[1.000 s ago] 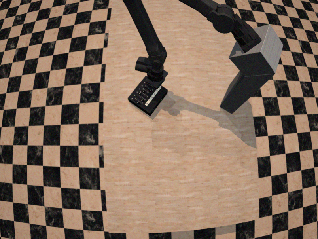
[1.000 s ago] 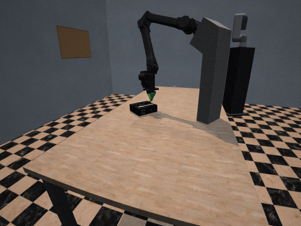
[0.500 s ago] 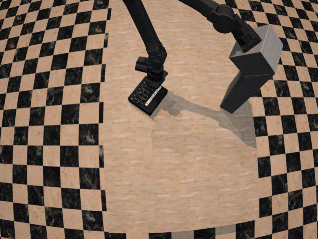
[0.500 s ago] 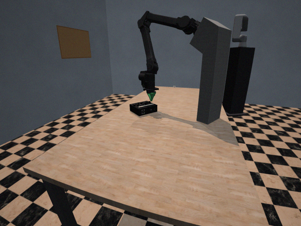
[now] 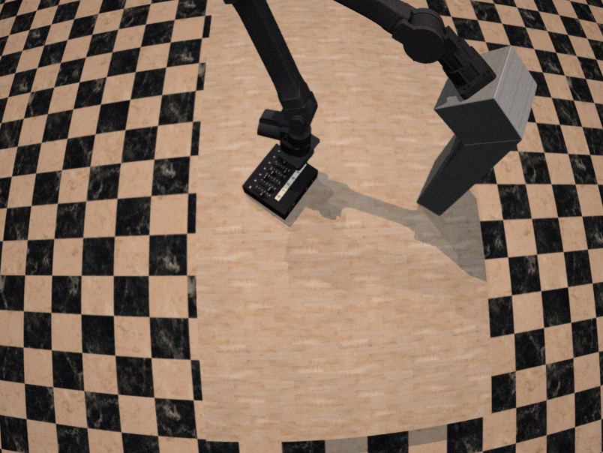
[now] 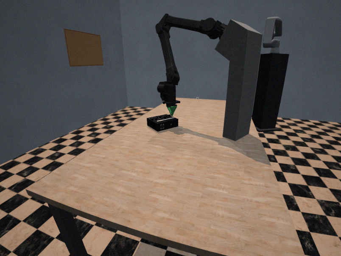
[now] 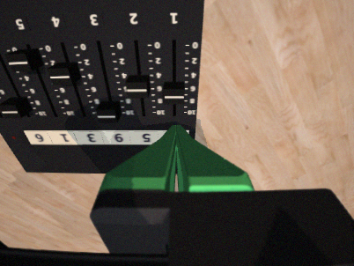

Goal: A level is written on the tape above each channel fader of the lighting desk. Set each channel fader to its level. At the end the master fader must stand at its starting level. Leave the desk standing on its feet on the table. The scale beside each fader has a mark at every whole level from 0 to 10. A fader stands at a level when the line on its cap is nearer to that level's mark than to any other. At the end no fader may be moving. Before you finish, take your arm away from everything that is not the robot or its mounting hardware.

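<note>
My gripper is now 4 cm short of the channel 2 fader cap, 2 cm to the left of it and 1 cm above it. The rest, counted from my hand: channel 3 fader cap (5 cm ahead, 1 cm to the left, 1 cm below); channel 4 fader cap (8 cm ahead, 1 cm to the right, 1 cm below); channel 5 fader cap (10 cm ahead, 1 cm below).
</note>
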